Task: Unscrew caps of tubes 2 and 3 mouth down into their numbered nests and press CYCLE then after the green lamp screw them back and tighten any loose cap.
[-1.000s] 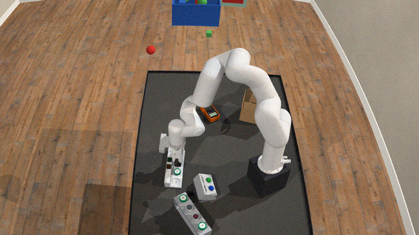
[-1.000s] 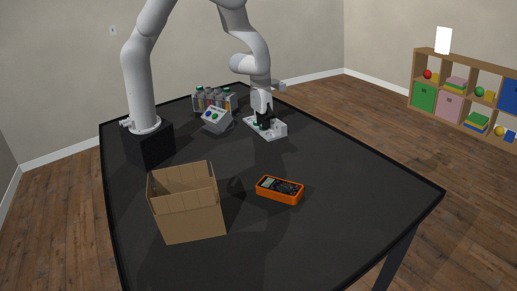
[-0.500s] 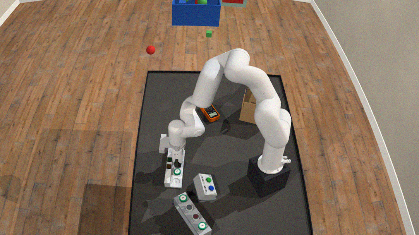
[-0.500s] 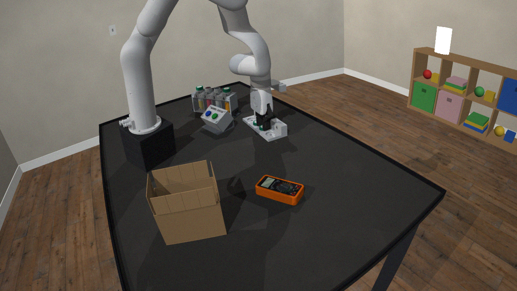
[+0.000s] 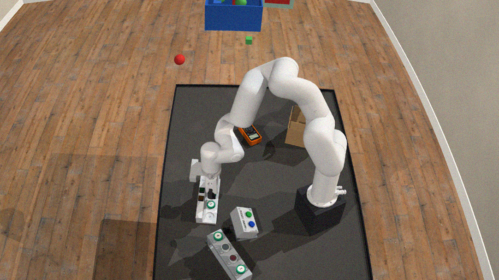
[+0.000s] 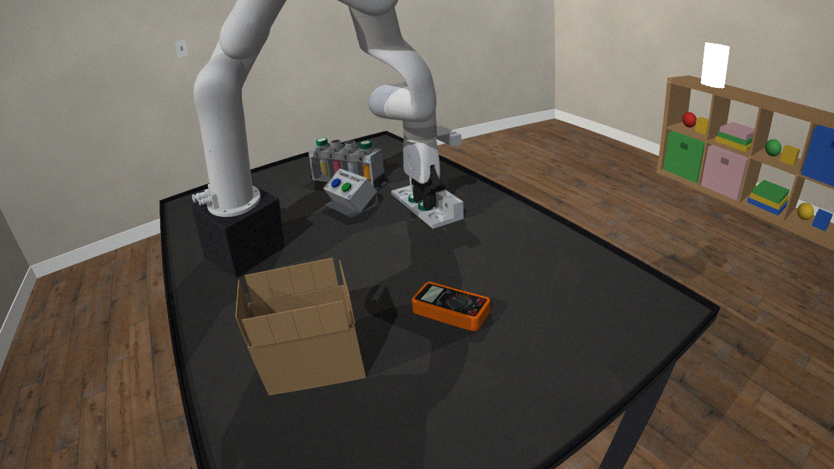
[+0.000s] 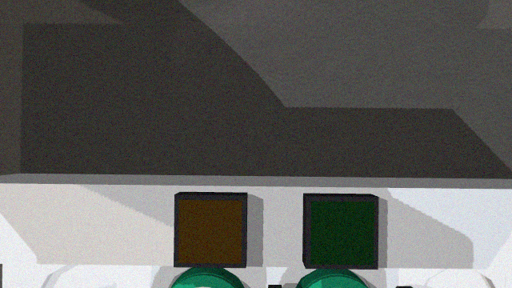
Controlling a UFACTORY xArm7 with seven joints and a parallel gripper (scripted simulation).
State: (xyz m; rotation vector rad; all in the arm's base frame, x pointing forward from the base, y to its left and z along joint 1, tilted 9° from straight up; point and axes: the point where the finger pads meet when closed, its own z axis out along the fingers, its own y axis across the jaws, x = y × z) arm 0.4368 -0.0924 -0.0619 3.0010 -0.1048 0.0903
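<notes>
Now: the blue key 17 cm to the left of my hand, 16 cm behind it and 3 cm above it. From my hand the other things lie so: cap: 25 cm to the left, 8 cm above, 3 cm behind; green key: 15 cm behind, 12 cm to the left, 3 cm above; key housing: 15 cm to the left, 13 cm behind, 1 cm above.
</notes>
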